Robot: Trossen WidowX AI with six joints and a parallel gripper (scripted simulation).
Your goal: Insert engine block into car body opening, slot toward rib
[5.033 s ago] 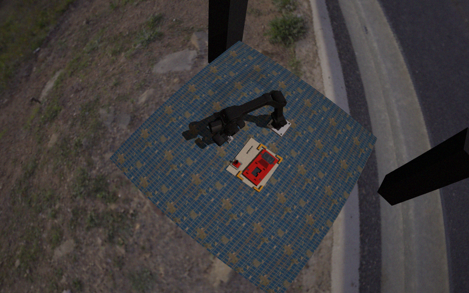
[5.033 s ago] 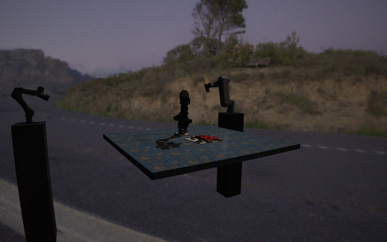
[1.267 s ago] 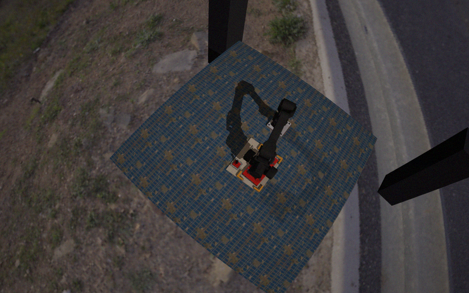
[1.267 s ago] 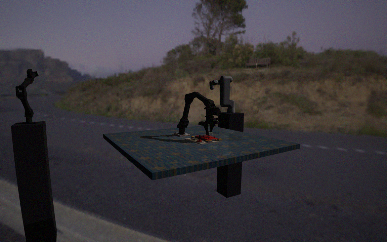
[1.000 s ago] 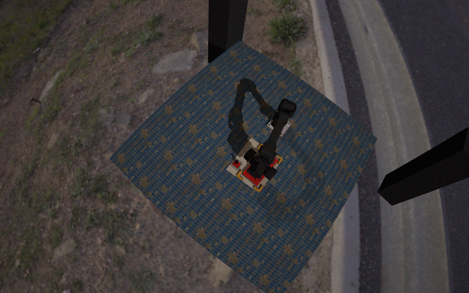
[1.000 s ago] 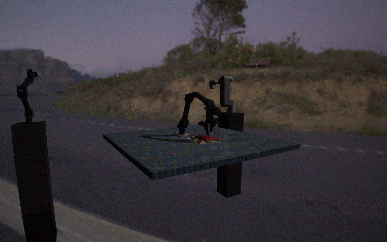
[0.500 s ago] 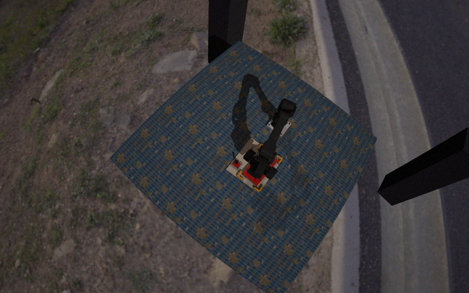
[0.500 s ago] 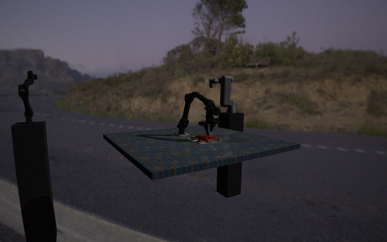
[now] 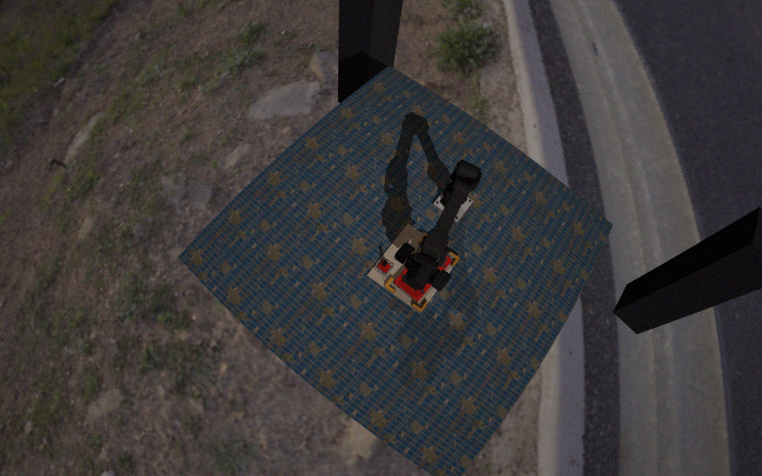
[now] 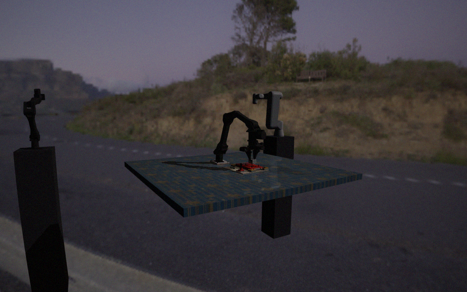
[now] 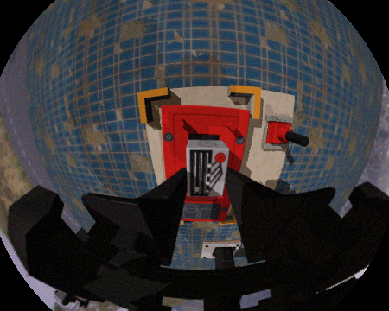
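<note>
Right now my gripper tip is 3 cm past the beige base plate, 2 cm to the left of it and 5 cm above it. Round my gripper tip: engine block: 1 cm below.
</note>
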